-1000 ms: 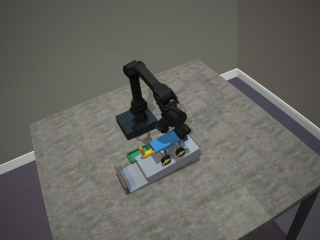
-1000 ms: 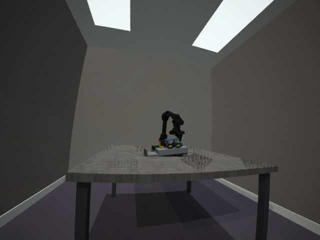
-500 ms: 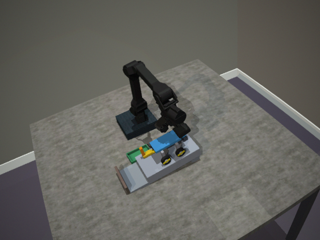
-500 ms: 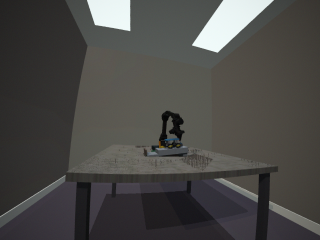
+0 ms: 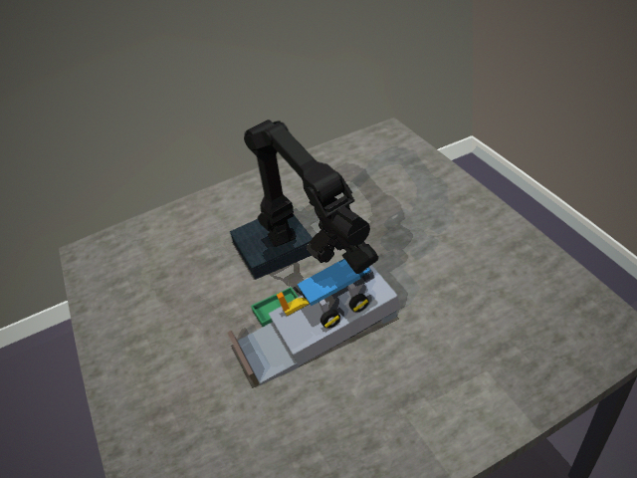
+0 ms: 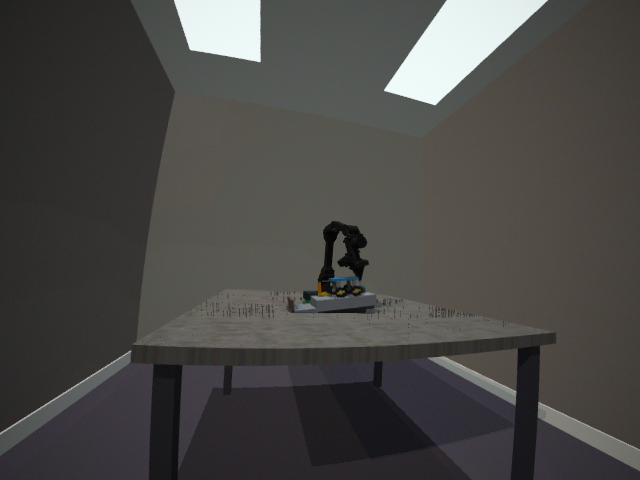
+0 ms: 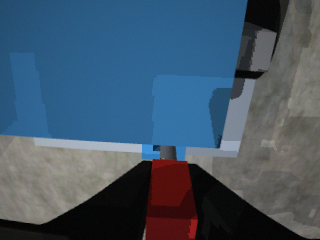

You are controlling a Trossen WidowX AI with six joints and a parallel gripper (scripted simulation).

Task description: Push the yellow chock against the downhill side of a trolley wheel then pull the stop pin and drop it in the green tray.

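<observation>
Right now my gripper tip is 90 mm past the green tray, 210 mm to the left of it and 150 mm above it. Also, from my gripper tip: red-headed stop pin: right at my gripper tip; yellow chock: 10 mm behind, 180 mm to the right, 60 mm below; blue-decked trolley: 30 mm ahead, 80 mm to the right, 40 mm below.
</observation>
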